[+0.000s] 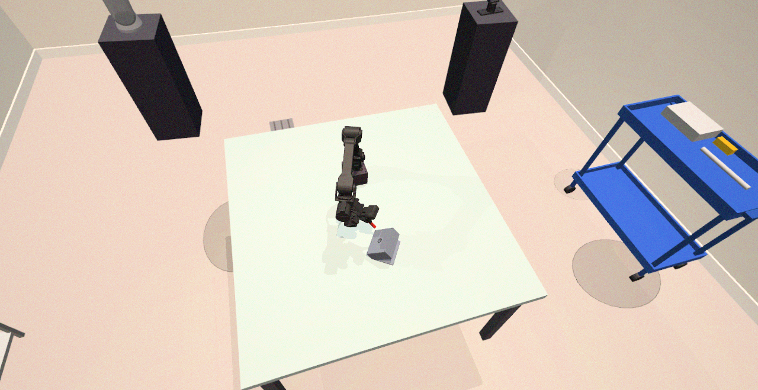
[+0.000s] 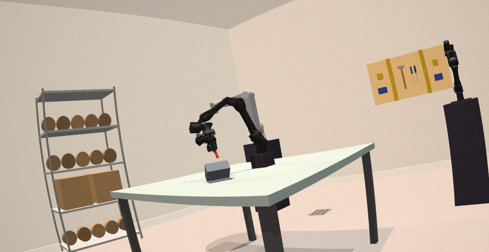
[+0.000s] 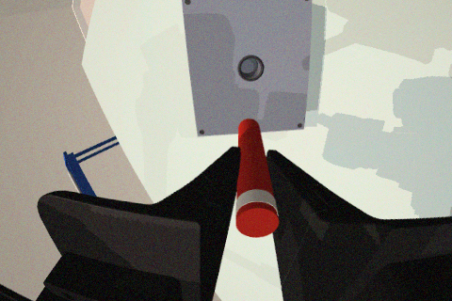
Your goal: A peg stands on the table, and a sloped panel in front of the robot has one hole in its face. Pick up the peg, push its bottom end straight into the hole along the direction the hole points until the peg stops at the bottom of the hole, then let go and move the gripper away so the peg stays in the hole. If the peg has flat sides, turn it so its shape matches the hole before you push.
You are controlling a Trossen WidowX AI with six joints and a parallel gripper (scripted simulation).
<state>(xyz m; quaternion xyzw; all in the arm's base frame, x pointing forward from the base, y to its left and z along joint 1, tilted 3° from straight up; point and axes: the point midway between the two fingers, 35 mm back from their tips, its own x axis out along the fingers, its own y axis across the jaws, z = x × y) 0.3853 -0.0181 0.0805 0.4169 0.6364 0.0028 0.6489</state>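
The grey sloped panel lies 110 mm below my gripper tip, 60 mm ahead of it and 50 mm to the left of it. Also, from my gripper tip: red round peg: 10 mm to the right, 10 mm behind, 10 mm above.
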